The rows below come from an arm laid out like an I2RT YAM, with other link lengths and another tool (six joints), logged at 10 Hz.
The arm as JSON. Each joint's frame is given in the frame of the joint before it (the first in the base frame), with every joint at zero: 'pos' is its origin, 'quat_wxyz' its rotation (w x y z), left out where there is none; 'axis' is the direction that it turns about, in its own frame. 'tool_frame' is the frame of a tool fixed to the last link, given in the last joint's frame.
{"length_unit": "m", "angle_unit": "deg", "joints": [
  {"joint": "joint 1", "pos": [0.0, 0.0, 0.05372], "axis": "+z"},
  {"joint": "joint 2", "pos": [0.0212, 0.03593, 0.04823], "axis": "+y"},
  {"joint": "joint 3", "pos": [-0.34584, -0.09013, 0.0], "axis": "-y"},
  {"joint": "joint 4", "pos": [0.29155, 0.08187, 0.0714], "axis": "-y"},
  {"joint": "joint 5", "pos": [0.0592, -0.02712, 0.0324], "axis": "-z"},
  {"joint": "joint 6", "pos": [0.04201, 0.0, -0.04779], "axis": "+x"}
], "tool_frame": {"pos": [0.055, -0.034, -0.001], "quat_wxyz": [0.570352, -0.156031, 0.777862, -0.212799]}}
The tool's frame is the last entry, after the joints.
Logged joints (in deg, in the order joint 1, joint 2, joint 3, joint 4, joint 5, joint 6), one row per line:
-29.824 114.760 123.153 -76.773 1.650 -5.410
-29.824 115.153 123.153 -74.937 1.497 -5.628
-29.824 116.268 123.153 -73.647 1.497 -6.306
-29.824 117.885 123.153 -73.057 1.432 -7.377
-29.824 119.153 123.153 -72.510 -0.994 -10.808
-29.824 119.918 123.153 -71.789 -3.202 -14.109
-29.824 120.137 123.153 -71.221 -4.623 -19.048
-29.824 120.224 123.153 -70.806 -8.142 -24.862
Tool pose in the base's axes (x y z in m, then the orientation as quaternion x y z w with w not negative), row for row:
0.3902 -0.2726 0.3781 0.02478 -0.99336 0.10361 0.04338
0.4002 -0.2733 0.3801 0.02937 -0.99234 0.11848 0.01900
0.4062 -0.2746 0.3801 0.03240 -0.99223 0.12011 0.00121
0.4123 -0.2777 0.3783 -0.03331 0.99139 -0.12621 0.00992
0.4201 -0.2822 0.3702 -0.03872 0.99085 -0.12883 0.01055
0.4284 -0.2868 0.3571 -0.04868 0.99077 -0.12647 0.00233
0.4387 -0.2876 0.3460 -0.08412 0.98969 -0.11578 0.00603
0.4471 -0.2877 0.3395 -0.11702 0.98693 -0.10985 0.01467
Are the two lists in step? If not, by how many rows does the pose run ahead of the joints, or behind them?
The pose runs 2 rows behind the joints: the pose in row i belongs to the joints in row i - 2.
